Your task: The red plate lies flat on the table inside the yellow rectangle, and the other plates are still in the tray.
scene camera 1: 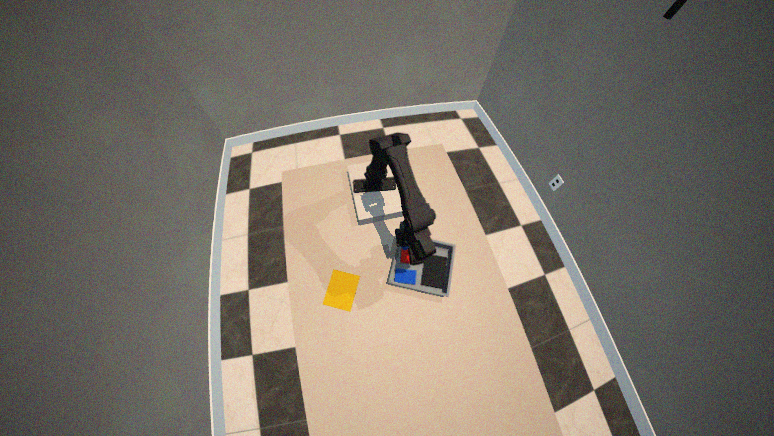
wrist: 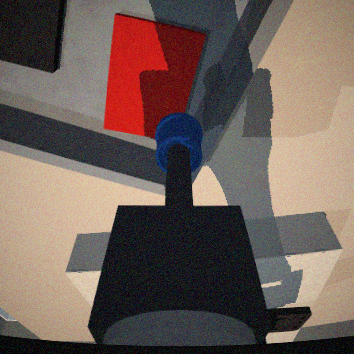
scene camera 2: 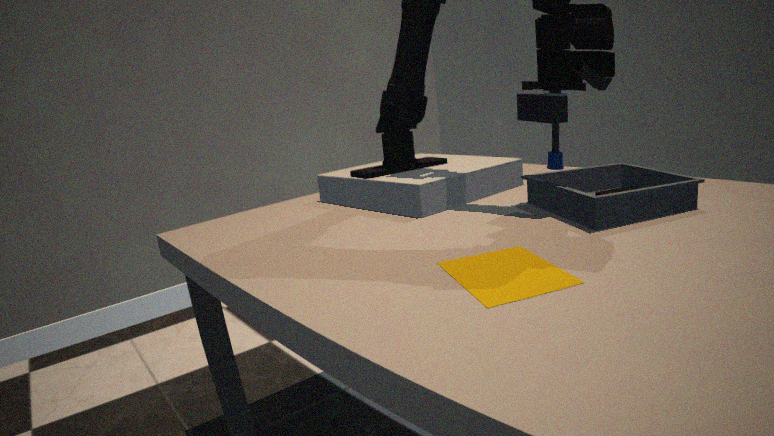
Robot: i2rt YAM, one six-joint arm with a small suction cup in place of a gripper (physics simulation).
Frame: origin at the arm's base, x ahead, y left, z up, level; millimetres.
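Where they show: hand, its tool point: (wrist: 178, 133) (scene camera 2: 555, 168); arm's base, origin of its link: (scene camera 1: 374, 185) (scene camera 2: 400, 169).
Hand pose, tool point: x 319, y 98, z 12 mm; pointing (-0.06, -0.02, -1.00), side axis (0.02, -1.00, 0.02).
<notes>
Things, the pixels of their top centre, and the offset from my tool point. "pt": a spot on its surface instead.
- red plate, centre of its top: (wrist: 148, 85) (scene camera 1: 408, 252) 10 mm ahead, 22 mm left, 57 mm down
- grey tray, centre of its top: (wrist: 50, 4) (scene camera 2: 611, 177) (scene camera 1: 423, 263) 72 mm ahead, 71 mm left, 19 mm down
- blue plate, centre of its top: (scene camera 1: 405, 276) 110 mm ahead, 6 mm right, 56 mm down
- larger black plate, centre of its top: (scene camera 1: 434, 270) 101 mm ahead, 120 mm left, 56 mm down
- yellow rectangle, a spot on its surface: (scene camera 2: 503, 276) (scene camera 1: 338, 291) pt 146 mm ahead, 285 mm right, 68 mm down
The red plate (scene camera 1: 405, 256) (wrist: 131, 80) lies flat in the grey tray (scene camera 1: 417, 290) (scene camera 2: 644, 208) (wrist: 75, 136), near the corner by the arm's base. The blue plate (scene camera 1: 405, 276) and the larger black plate (scene camera 1: 434, 272) (wrist: 30, 35) also lie in the tray. My suction cup (scene camera 2: 555, 160) (wrist: 179, 130) is blue, points down and carries nothing. It hangs close above the tray's near-base corner, at about rim height, beside one end of the red plate. The yellow rectangle (scene camera 1: 341, 290) (scene camera 2: 503, 276) lies flat on the table with no plate on it. Tray walls hide the red plate in scene camera 2.
The arm stands on a white base block (scene camera 1: 392, 203) (scene camera 2: 368, 192) (wrist: 305, 234) behind the tray. The tray's raised walls stand around the plates. The yellow rectangle is to the left of the tray in scene camera 1. The arm's shadow falls across part of the red plate and the table.
</notes>
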